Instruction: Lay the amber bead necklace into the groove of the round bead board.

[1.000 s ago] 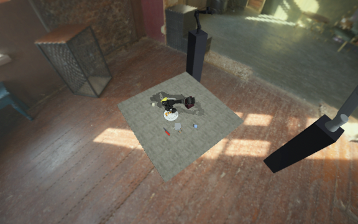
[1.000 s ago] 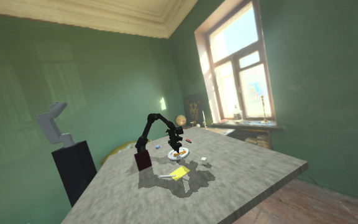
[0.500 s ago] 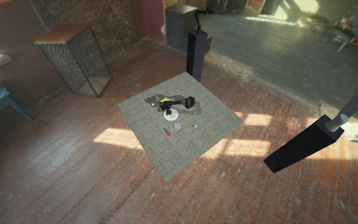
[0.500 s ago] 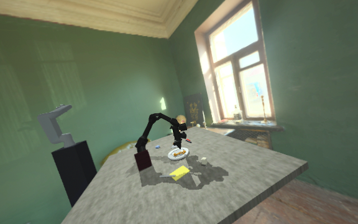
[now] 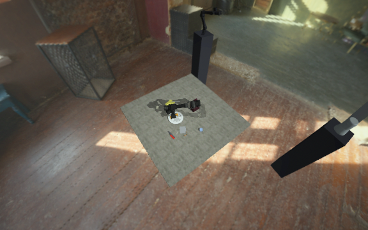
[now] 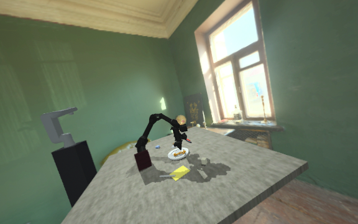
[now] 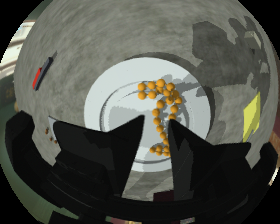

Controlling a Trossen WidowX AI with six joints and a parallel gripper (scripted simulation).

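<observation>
The board lies 30 mm behind my gripper tip, 20 mm to the left of it and 40 mm below it. Also, from my gripper tip: grey square: 20 mm behind, 230 mm to the left, 40 mm below; small white cube: 110 mm ahead, 250 mm to the right, 30 mm below; yellow card: 80 mm behind, 250 mm to the right, 40 mm below.
</observation>
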